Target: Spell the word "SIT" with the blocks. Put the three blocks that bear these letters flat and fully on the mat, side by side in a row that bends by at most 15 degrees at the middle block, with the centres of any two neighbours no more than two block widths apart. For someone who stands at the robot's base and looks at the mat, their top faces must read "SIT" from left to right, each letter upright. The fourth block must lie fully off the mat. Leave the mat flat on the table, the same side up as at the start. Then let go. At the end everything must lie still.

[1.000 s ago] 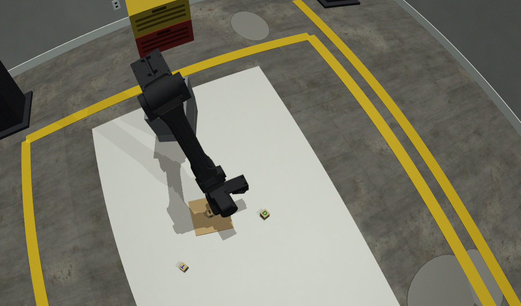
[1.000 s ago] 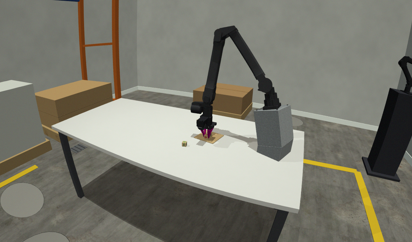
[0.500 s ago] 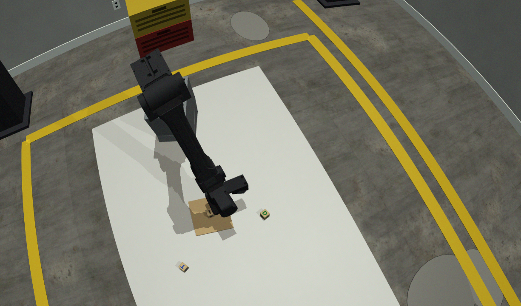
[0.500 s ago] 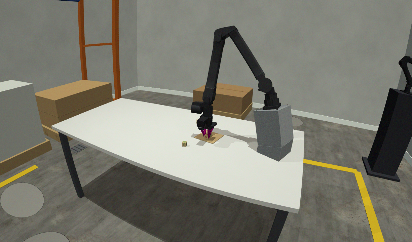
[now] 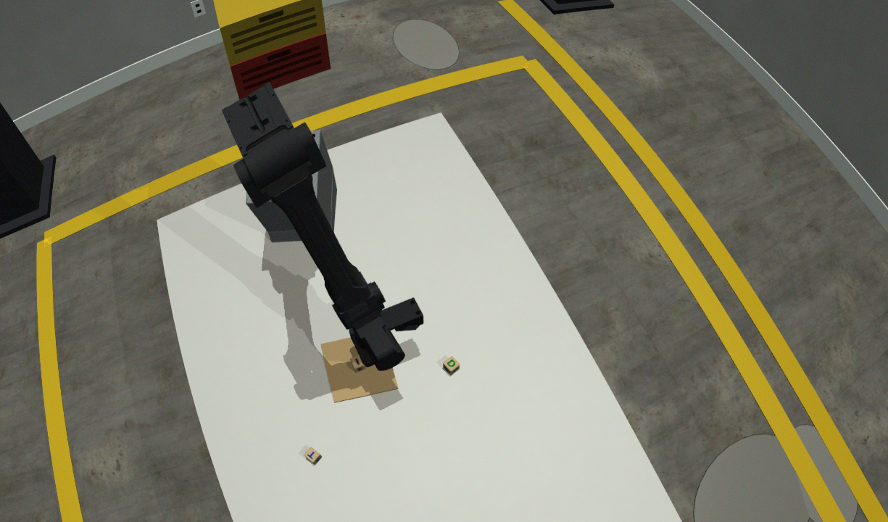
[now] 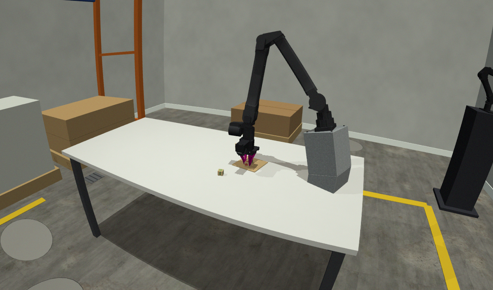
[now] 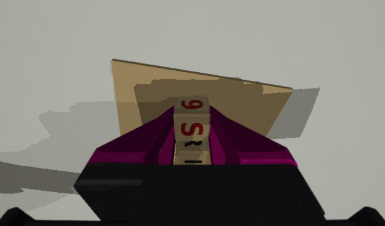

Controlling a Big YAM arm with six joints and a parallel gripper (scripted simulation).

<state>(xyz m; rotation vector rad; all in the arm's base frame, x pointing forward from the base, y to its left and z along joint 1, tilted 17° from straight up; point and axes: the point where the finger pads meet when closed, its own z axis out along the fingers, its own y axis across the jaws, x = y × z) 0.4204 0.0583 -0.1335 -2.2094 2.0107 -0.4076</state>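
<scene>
Right now my hand is right at the S block. Round my hand: I block (4 cm to the right); D block (7 cm ahead, 14 cm to the left, 1 cm below); tan mat (4 cm to the right, 2 cm below).
</scene>
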